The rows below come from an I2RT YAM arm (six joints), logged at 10 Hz.
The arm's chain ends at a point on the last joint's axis. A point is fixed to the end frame.
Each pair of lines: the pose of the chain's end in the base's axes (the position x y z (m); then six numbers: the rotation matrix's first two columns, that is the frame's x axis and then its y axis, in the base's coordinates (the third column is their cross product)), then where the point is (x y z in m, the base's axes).
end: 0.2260, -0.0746, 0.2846, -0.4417, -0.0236, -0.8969, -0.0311, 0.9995, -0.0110
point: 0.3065 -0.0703 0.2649
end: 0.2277, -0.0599, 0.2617, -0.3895, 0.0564, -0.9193, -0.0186, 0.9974, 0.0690
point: 0.3093 -0.0554 0.2470
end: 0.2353, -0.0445, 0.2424, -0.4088, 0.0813, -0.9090, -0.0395, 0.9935, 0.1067
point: 0.3164 -0.0375 0.2263
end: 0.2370, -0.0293, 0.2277, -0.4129, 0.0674, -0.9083, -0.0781, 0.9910, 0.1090
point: 0.3178 -0.0191 0.2115
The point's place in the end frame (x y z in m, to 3 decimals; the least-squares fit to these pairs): -0.018 0.002 0.081
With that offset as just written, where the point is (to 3 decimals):
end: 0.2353, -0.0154, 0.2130, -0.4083, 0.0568, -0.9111, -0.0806, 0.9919, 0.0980
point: 0.316 -0.005 0.197
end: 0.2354, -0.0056, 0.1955, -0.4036, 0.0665, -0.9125, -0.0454, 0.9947, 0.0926
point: 0.317 0.002 0.180
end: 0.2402, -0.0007, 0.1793, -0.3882, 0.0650, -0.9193, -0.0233, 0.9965, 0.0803
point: 0.322 0.004 0.165
